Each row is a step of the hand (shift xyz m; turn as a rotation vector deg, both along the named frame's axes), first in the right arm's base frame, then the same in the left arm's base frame.
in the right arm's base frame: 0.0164 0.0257 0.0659 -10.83 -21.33 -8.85
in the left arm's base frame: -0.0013 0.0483 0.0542 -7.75 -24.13 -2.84
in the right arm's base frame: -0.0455 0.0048 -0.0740 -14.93 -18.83 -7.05
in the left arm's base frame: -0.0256 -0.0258 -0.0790 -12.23 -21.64 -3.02
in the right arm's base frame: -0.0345 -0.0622 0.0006 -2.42 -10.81 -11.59
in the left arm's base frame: -0.0321 -0.0617 0.0150 0.82 -14.31 -7.18
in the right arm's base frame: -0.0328 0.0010 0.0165 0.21 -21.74 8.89
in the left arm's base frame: -0.0359 0.0029 0.0072 -1.51 -17.24 15.88
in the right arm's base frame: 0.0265 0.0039 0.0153 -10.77 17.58 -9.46
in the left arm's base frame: 0.0217 0.0118 0.0185 -8.47 11.99 -17.29
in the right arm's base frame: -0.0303 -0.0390 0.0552 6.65 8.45 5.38
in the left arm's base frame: -0.0422 -0.0210 0.0571 4.89 10.46 3.35
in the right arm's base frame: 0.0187 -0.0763 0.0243 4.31 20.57 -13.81
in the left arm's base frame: 0.0138 -0.0609 0.0535 7.14 14.98 -18.90
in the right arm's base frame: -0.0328 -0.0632 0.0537 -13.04 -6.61 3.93
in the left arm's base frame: -0.0437 -0.0443 0.0639 -13.45 -6.28 2.98
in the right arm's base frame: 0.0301 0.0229 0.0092 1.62 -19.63 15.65
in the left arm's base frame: 0.0263 0.0279 0.0069 -1.89 -12.81 21.57
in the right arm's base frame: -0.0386 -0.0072 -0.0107 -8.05 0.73 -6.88
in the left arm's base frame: -0.0345 -0.0147 -0.0158 -6.08 -2.56 -8.31
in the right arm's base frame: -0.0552 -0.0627 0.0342 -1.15 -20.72 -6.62
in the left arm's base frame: -0.0605 -0.0530 0.0409 1.04 -21.73 1.15
